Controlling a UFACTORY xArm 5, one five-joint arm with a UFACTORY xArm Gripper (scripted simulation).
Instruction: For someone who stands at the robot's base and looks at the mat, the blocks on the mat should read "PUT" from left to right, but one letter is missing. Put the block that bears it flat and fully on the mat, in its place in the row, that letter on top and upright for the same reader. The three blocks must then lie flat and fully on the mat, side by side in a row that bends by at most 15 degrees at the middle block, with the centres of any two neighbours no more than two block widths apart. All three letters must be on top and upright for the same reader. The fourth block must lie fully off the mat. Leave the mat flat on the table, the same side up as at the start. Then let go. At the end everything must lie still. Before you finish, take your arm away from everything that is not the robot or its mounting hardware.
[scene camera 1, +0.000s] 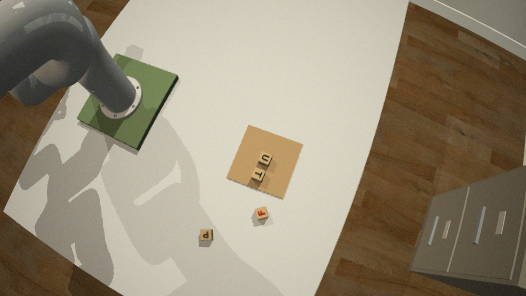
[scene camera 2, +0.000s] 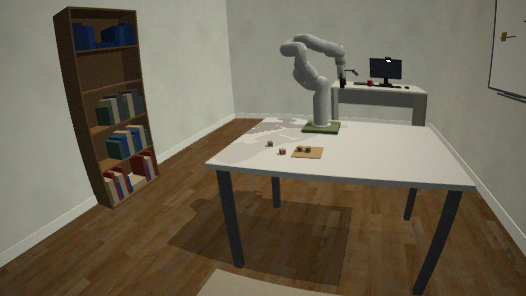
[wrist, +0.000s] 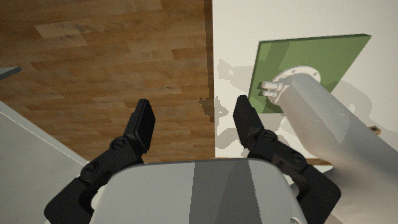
Note:
I see my gripper (wrist: 194, 107) and a mat (scene camera 1: 285, 152).
The wrist view does not show the mat: it is out of frame.

